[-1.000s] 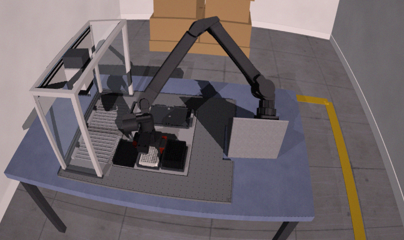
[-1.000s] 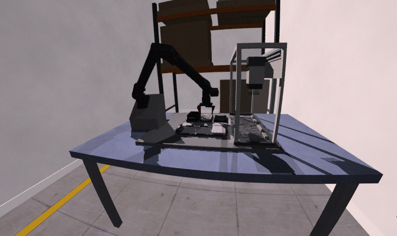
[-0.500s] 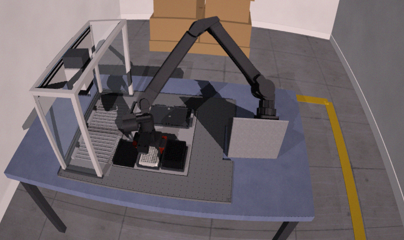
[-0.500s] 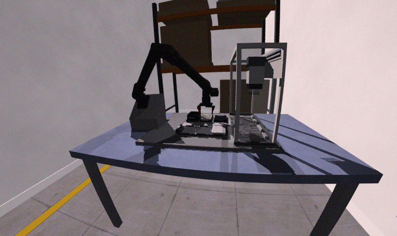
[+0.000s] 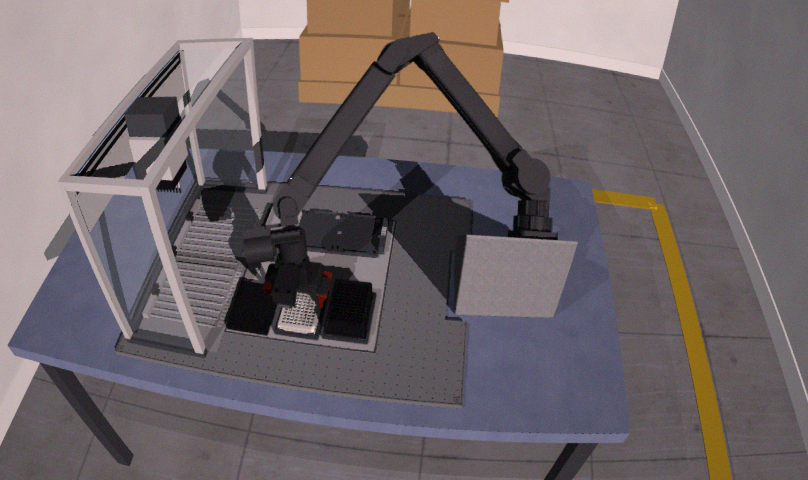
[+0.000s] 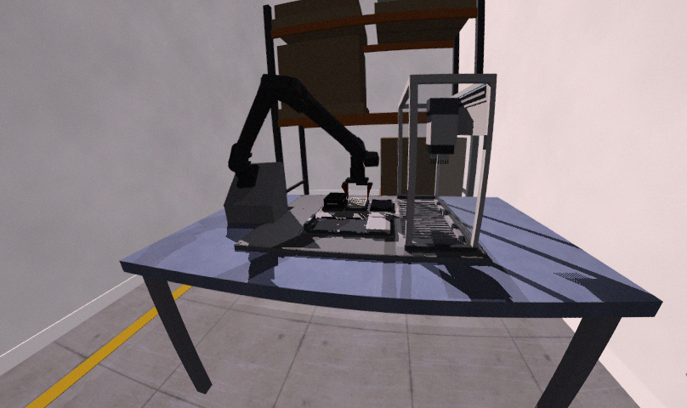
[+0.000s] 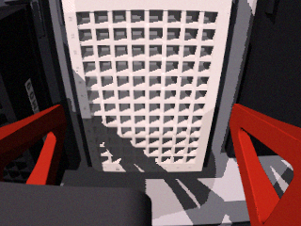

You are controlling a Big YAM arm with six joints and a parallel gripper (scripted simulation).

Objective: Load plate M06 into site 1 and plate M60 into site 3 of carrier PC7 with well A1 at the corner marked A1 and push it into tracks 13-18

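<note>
My gripper is now 30 mm above the white 96-well plate M06. Also, from my hand: dark plate carrier PC7: 20 mm behind, 260 mm to the right, 30 mm below; plate nest S2: 40 mm below; black nest S3: 110 mm ahead, 10 mm to the right, 40 mm below.
</note>
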